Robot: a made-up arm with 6 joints.
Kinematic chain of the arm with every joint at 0, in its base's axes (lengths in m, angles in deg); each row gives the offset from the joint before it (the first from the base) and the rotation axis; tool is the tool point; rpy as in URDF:
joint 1: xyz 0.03 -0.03 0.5 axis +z
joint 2: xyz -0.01 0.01 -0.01 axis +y
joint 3: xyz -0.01 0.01 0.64 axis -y
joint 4: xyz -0.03 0 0.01 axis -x
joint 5: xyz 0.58 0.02 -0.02 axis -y
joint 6: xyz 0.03 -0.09 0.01 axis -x
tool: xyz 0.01 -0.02 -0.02 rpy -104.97 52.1 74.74
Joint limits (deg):
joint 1: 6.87..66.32
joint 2: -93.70..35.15
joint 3: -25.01..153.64
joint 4: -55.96..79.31
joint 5: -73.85..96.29
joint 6: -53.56..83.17
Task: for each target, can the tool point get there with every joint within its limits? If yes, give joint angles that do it. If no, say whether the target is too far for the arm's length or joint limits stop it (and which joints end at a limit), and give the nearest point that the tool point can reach.
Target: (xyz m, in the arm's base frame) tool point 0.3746 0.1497 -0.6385
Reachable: no: joint limits stop it (at a limit: joint 2, joint 3, joint 4, joint 6) | nearest point 0.5344 0.2330 0.4594 | short by 1.113 m
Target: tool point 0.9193 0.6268 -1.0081
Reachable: no: too far | nearest point 0.4954 0.3137 0.4602 | short by 1.560 m
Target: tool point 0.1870 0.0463 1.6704
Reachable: yes | joints 50.83 4.24 83.72 15.01 -59.38 -24.27
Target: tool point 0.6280 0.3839 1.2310
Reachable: yes | joints 39.95 15.12 22.77 23.92 31.35 7.75
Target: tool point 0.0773 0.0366 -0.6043
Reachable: no: joint limits stop it (at a limit: joint 1, joint 2, joint 3, joint 4) | nearest point -0.7333 -0.1039 -0.1299 | short by 0.950 m
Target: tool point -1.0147 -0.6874 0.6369
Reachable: yes | joints 30.04 -81.27 98.75 -39.09 14.27 18.79
